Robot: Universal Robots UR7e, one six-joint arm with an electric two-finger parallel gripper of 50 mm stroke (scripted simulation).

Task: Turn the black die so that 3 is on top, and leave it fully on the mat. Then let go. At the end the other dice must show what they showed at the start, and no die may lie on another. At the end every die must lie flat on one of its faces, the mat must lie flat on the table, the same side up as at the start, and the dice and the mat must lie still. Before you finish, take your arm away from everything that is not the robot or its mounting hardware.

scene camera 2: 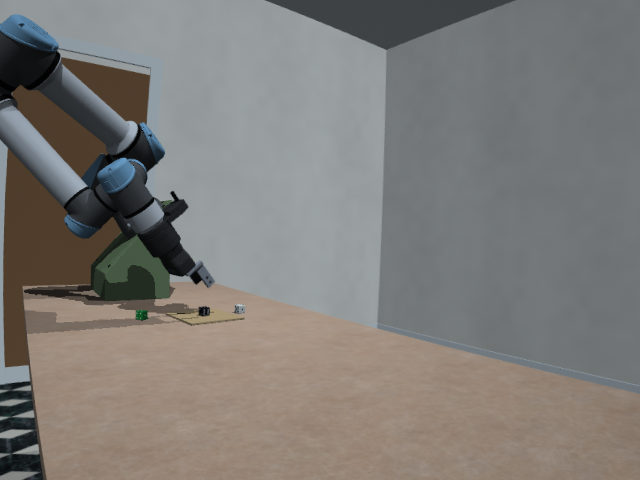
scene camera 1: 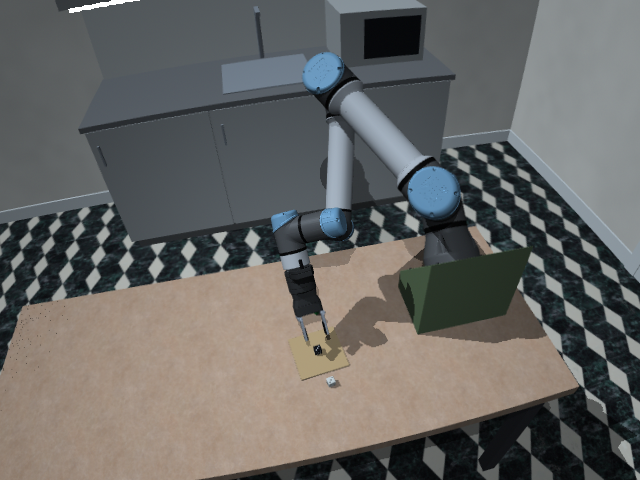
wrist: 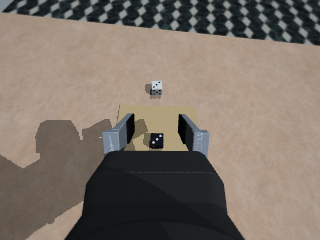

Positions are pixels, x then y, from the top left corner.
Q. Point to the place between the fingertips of my gripper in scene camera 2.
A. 205, 283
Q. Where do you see a tan mat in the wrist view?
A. At 149, 119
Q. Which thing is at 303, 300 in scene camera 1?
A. My gripper.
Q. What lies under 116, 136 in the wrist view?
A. My gripper.
